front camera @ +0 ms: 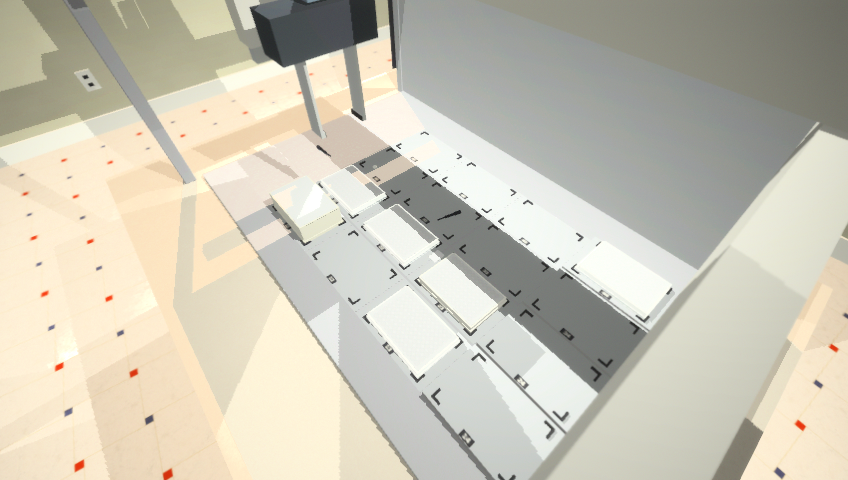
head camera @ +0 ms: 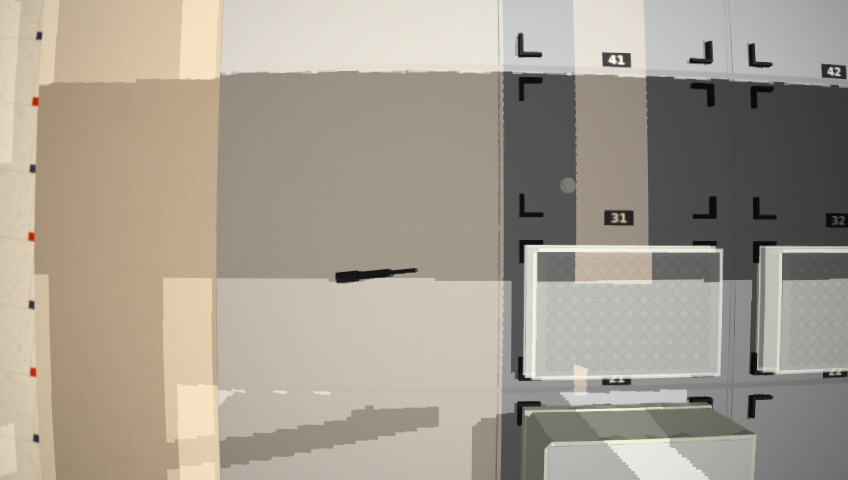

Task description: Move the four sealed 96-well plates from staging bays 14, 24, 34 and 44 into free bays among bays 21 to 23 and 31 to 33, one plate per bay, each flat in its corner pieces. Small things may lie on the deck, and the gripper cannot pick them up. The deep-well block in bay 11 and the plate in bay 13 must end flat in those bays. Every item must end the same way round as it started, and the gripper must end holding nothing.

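Places are measured from the robot's base along level axes (x ahead, y left, z up), in millimetres.
Pixels of known places: gripper, between the fingertips: [front camera: 339,124]; robot's base, origin of its link: [front camera: 274,207].
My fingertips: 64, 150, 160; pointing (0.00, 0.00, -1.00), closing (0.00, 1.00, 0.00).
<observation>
For each thing: its middle in the pictures, then the offset to it from my fingertips, as dx, dy, dz. "spot": a spot on its surface instead.
- bay 21, a spot on its surface: [head camera: 624,315] [front camera: 350,185] spot: -4, -1, -146
- bay 22, a spot on its surface: [head camera: 815,309] spot: +130, +1, -146
- bay 23, a spot on its surface: [front camera: 462,291] spot: +335, -5, -145
- fourth sealed plate, middle of its body: [front camera: 622,276] +492, +214, -138
- deep-well block, middle of its body: [front camera: 306,207] +0, -107, -139
- black pen-like tool, middle of its body: [front camera: 449,215] +188, +104, -157
- small round disc, middle of its body: [head camera: 568,185] [front camera: 374,166] -35, +82, -158
- second black tool, middle of its body: [head camera: 376,273] [front camera: 324,151] -160, +24, -157
- small white block, middle of its body: [front camera: 436,256] +246, +18, -159
My gripper [front camera: 340,126] is open and empty over the deck's far left end; it does not show in the head view. Sealed plates lie flat in bay 21 [front camera: 351,189] [head camera: 624,315], bay 22 [front camera: 401,234] [head camera: 815,309] and bay 23 [front camera: 462,291]. A fourth sealed plate [front camera: 624,278] is in bay 44. The deep-well block [front camera: 305,208] [head camera: 648,460] sits in bay 11, and a plate [front camera: 413,330] lies flat in bay 13. Bays 14, 24, 33 and 34 hold no plate.
A black pen-like tool [front camera: 449,215] lies in bay 32. A small round disc [front camera: 374,167] [head camera: 567,184] lies in bay 31. A second black tool [front camera: 323,150] [head camera: 376,274] lies left of the bays. A small white block [front camera: 434,256] lies between the plates in bays 22 and 23.
</observation>
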